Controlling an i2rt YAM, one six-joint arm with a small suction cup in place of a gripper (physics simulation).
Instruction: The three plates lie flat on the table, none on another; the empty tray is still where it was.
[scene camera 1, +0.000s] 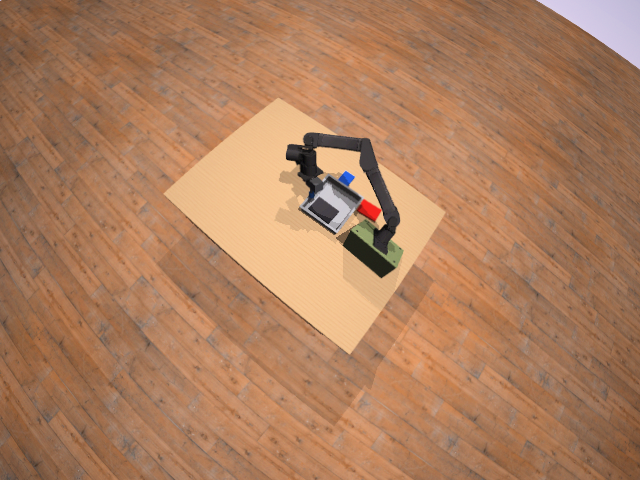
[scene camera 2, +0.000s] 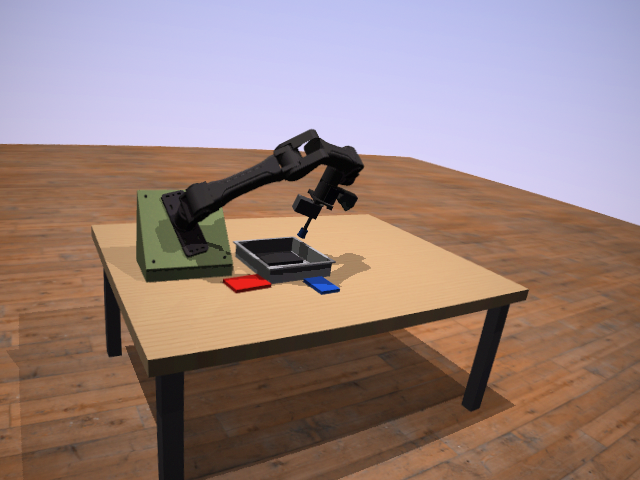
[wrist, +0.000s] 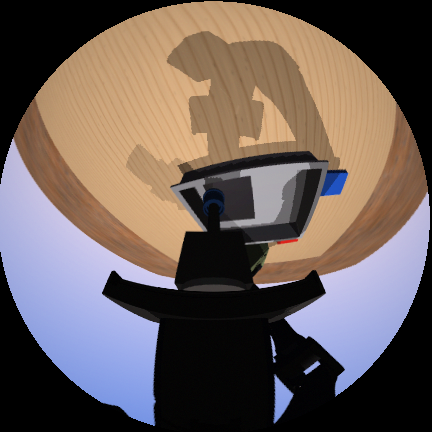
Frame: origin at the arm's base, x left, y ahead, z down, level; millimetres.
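Seen in the pictures: end effector, tool point: (scene camera 1: 311, 196) (scene camera 2: 300, 236) (wrist: 213, 197); arm's base, origin of the base link: (scene camera 1: 379, 241) (scene camera 2: 184, 223).
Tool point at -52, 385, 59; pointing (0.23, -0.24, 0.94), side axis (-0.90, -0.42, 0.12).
Pixels of each thing's middle, then the offset from my tool point to it, as dx, dy, dz. Level surfaces: height alone.
- red plate, body centre: (scene camera 2: 247, 283) (wrist: 288, 233) (scene camera 1: 369, 210) -129, -274, +69
- smaller blue plate, body centre: (wrist: 328, 183) (scene camera 2: 321, 285) (scene camera 1: 345, 179) -220, -82, +69
- grey tray, body centre: (wrist: 254, 208) (scene camera 2: 282, 258) (scene camera 1: 331, 204) -43, -98, +49
- dark plate, body centre: (wrist: 231, 200) (scene camera 2: 279, 258) (scene camera 1: 323, 210) +1, -77, +66
- wooden table, its level: dz +74
A red plate (scene camera 1: 369, 210) (scene camera 2: 247, 283) (wrist: 287, 241) and a smaller blue plate (scene camera 1: 346, 178) (scene camera 2: 321, 285) (wrist: 335, 183) lie flat on the table, apart, beside the grey tray (scene camera 1: 338, 195) (scene camera 2: 305, 272) (wrist: 270, 197). A dark plate (scene camera 1: 324, 209) (scene camera 2: 279, 257) (wrist: 241, 198) lies inside the tray, toward the side away from the blue plate. My suction cup (scene camera 1: 311, 195) (scene camera 2: 301, 234) (wrist: 213, 202) hangs tilted above the tray's edge region, clear of the dark plate, with nothing on it. In the wrist view it covers part of the dark plate.
The green base block (scene camera 1: 395, 253) (scene camera 2: 149, 237) (wrist: 259, 257) carries my arm near one table edge, close to the tray and the red plate. The wooden table (scene camera 1: 268, 222) (scene camera 2: 403, 289) (wrist: 100, 100) extends past the tray, with the arm's shadow on it.
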